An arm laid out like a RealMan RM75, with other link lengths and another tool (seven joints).
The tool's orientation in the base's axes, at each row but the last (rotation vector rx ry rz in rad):
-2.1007, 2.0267, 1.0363
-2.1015, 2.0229, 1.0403
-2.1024, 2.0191, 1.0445
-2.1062, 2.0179, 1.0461
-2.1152, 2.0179, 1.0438
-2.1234, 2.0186, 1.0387
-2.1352, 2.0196, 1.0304
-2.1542, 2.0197, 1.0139
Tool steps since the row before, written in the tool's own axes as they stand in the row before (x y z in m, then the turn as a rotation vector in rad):
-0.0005, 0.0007, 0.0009, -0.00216, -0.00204, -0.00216
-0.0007, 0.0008, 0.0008, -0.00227, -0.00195, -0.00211
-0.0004, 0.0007, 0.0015, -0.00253, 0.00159, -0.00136
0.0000, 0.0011, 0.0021, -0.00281, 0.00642, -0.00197
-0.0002, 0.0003, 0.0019, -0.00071, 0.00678, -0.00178
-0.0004, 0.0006, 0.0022, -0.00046, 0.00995, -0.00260
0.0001, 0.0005, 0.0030, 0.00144, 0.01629, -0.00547
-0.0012, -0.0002, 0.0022, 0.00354, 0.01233, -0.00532
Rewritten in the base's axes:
-0.0010, 0.0008, -0.0002, 0.00293, 0.00117, 0.00188
-0.0010, 0.0009, 0.0000, 0.00284, 0.00127, 0.00194
-0.0012, 0.0009, -0.0007, -0.00065, 0.00132, 0.00293
-0.0019, 0.0008, -0.0012, -0.00471, 0.00055, 0.00552
-0.0011, 0.0010, -0.0012, -0.00527, -0.00125, 0.00451
-0.0015, 0.0013, -0.0013, -0.00777, -0.00234, 0.00633
-0.0018, 0.0012, -0.0022, -0.01233, -0.00630, 0.01028
-0.0007, 0.0020, -0.0013, -0.00894, -0.00745, 0.00758

